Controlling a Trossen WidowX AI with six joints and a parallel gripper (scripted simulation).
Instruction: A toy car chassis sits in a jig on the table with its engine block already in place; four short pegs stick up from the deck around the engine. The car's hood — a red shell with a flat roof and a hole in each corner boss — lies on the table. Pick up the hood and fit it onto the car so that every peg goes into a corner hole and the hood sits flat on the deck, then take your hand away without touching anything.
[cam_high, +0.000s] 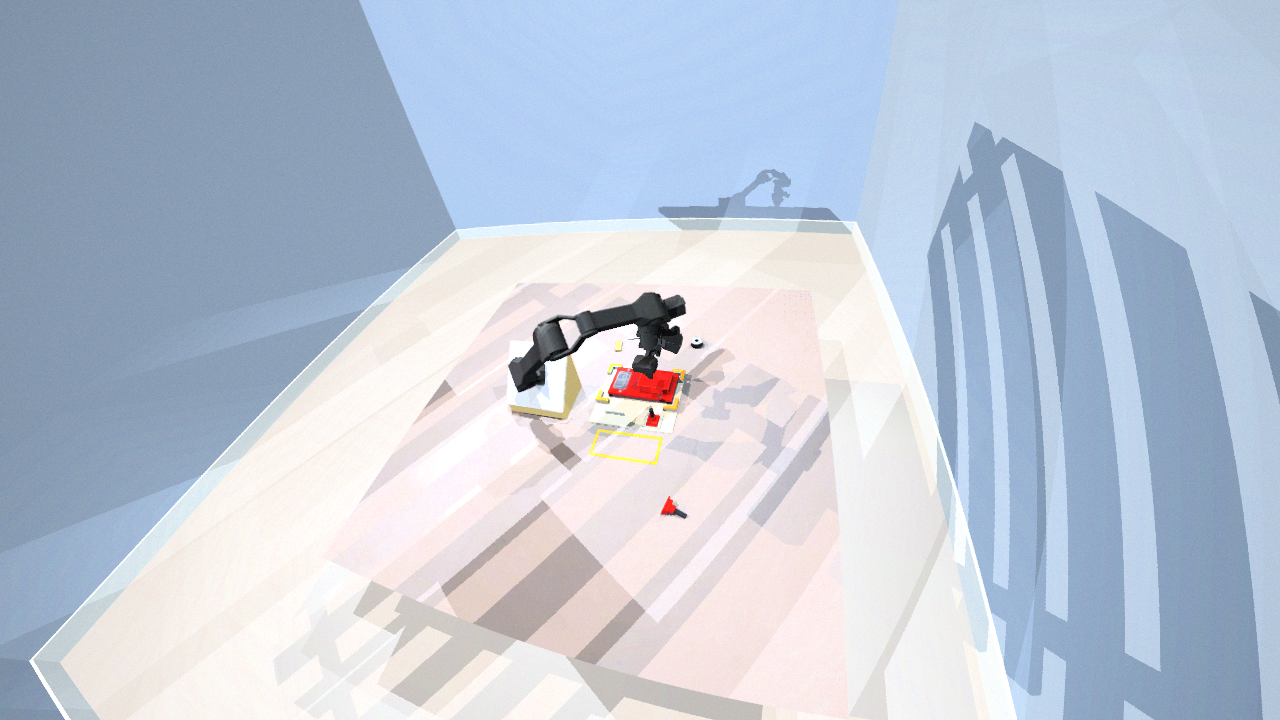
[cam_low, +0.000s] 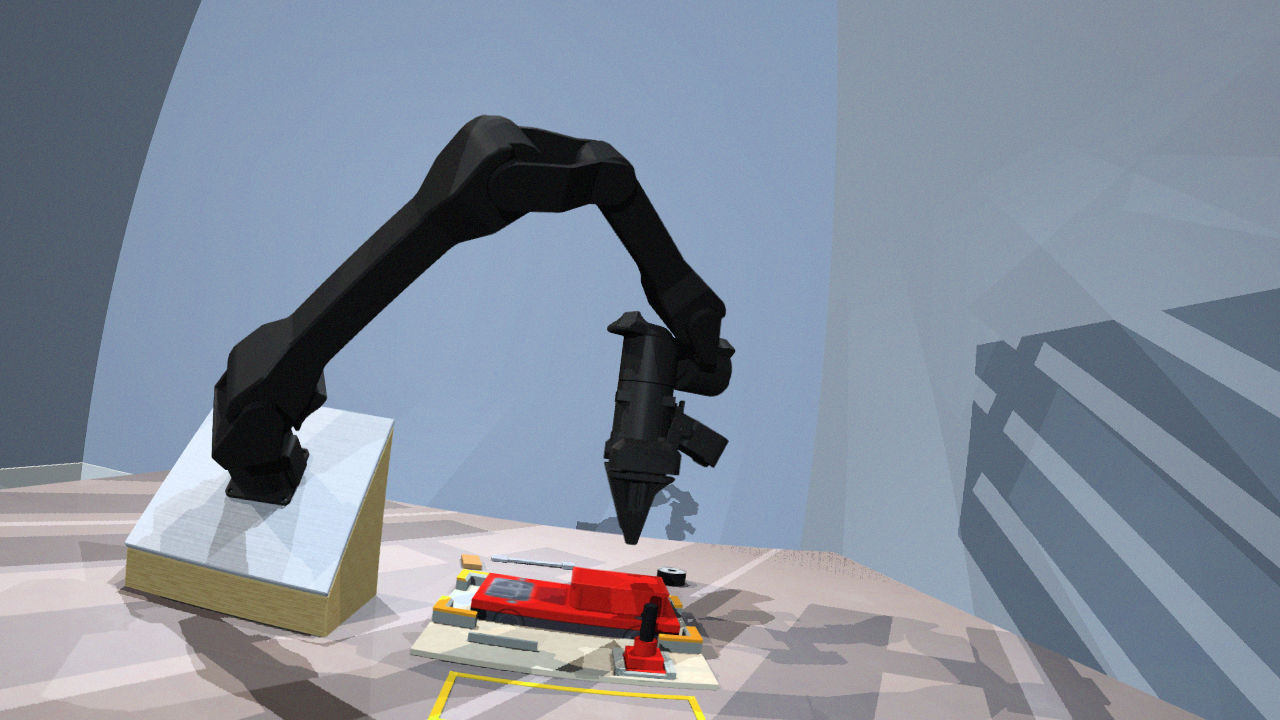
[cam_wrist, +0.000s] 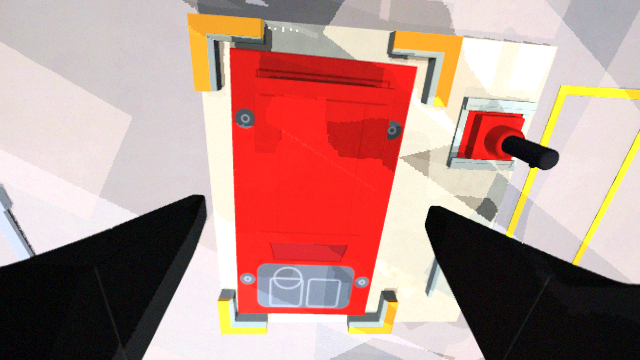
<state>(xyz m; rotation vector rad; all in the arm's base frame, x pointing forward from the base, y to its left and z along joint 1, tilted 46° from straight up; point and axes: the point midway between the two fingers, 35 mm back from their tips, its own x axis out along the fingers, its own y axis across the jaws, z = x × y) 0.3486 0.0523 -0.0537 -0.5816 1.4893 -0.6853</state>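
My gripper tip is now 60 mm above the red hood. Also, from my gripper tip: black wheel 100 mm ahead, 210 mm to the left, 90 mm below; then grey engine block 70 mm below; then white jig 40 mm behind, 30 mm to the right, 90 mm below.
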